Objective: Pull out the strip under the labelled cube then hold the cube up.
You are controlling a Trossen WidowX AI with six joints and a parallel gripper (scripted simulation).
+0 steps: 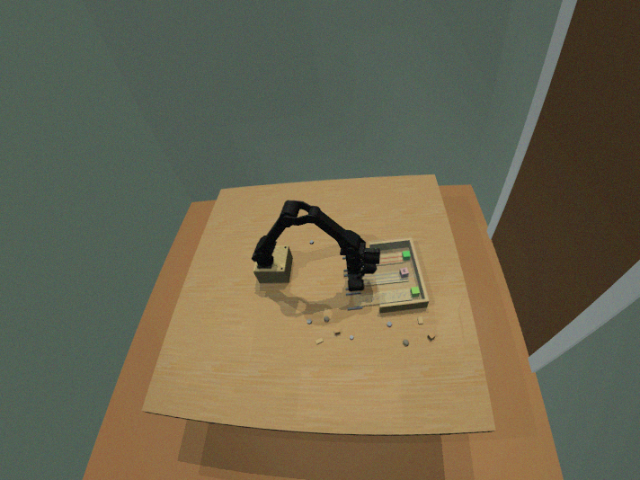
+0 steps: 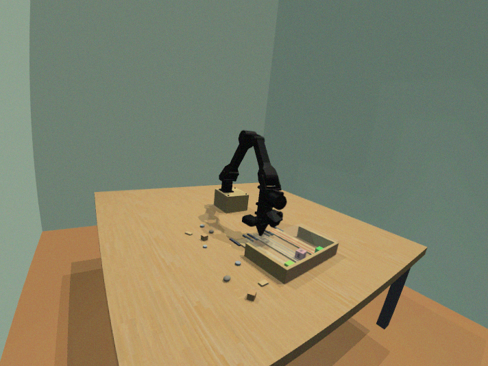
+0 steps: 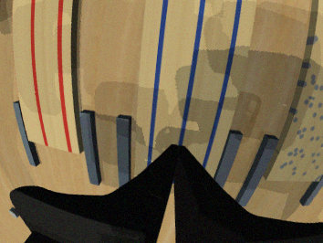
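Now: gripper tip 21 cm short of the pink labelled cube, 2 cm to the right of it and 1 cm below it.
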